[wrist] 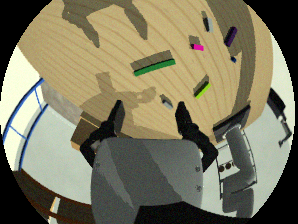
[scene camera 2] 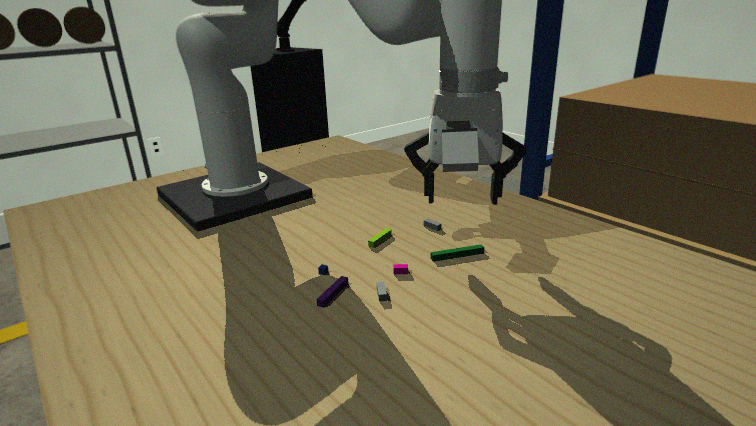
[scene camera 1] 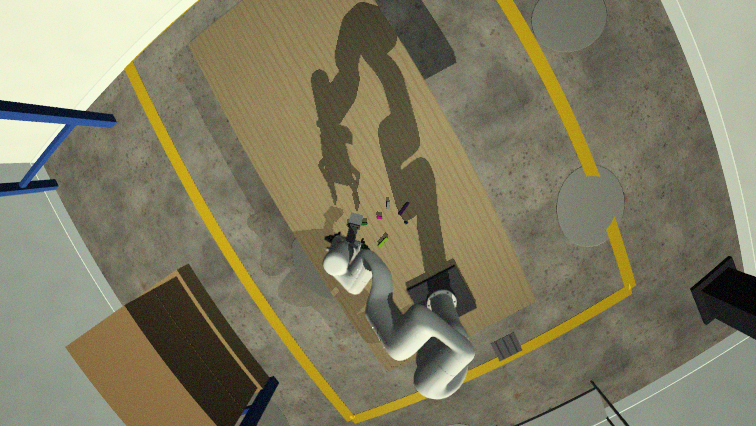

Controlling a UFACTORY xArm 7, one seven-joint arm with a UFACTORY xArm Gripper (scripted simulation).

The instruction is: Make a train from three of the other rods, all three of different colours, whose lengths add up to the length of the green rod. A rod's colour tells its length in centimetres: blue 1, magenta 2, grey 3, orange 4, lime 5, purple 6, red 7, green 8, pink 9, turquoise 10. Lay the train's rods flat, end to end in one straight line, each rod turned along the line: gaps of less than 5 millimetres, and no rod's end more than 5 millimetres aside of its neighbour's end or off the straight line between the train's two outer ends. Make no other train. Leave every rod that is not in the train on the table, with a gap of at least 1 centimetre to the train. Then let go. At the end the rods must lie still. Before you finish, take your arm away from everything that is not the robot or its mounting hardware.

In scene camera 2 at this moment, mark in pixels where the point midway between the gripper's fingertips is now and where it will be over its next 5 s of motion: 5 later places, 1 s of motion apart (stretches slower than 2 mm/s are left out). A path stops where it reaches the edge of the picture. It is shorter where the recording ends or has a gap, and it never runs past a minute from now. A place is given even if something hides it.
My gripper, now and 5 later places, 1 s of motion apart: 462, 200; 389, 214; 319, 226; 320, 244; 322, 262; 323, 268
